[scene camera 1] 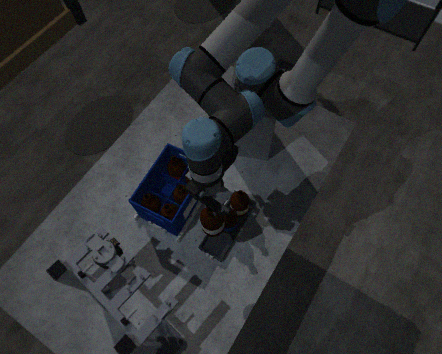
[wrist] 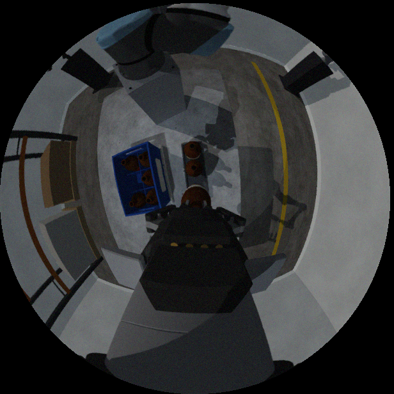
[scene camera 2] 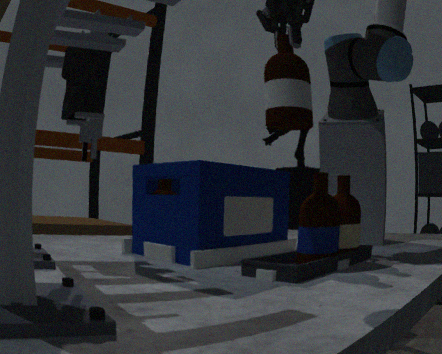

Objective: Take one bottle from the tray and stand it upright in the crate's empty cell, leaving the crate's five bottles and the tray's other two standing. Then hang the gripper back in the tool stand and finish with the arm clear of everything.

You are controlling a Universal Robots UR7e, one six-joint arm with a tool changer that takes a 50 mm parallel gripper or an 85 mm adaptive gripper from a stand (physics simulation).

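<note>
My gripper is shut on the neck of a brown bottle with a white label. The bottle hangs upright, above crate height in the scene camera 2 view. Two brown bottles stand in the dark tray: one with a blue label and one with a cream label. The blue crate holds five bottles. Its empty cell is the middle one of the row away from the tray.
The tool stand is at the table's near end, with another gripper hanging on it. Pale guide strips run along the crate's foot. The arm's pedestal rises behind the tray. A shelf rack stands farther back.
</note>
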